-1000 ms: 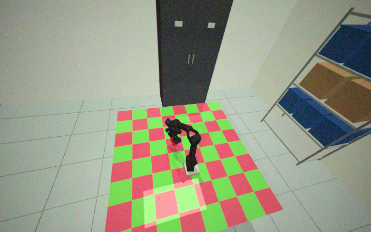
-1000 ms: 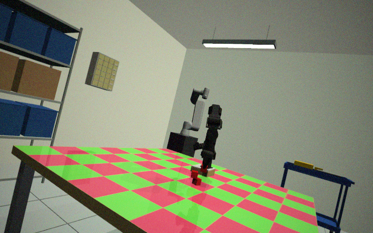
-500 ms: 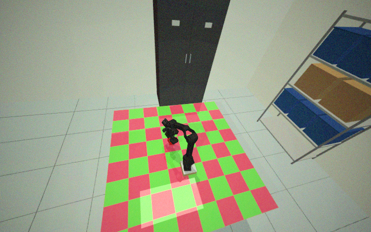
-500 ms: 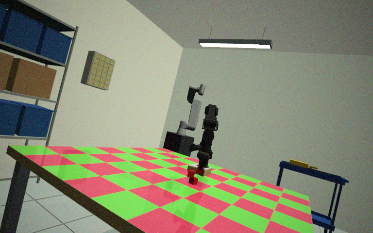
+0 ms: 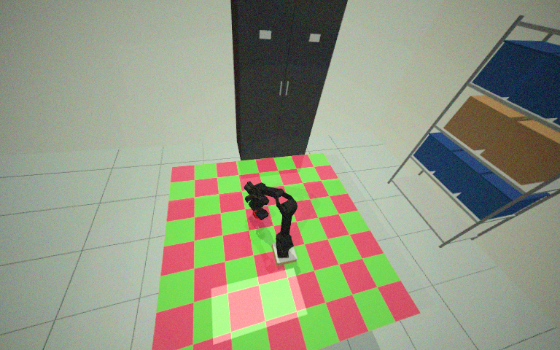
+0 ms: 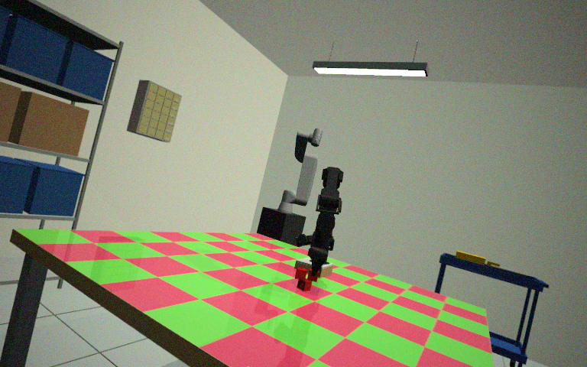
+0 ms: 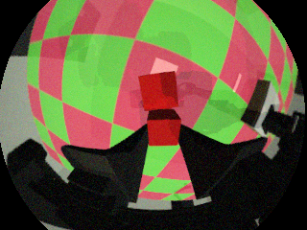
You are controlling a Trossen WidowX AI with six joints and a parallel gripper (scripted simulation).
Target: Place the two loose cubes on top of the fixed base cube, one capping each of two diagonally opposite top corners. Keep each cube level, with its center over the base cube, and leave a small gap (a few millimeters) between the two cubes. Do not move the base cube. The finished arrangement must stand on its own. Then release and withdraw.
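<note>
Right now my gripper tip is 3 cm to the left of the red cube, 3 cm short of it and 1 cm above it.
</note>
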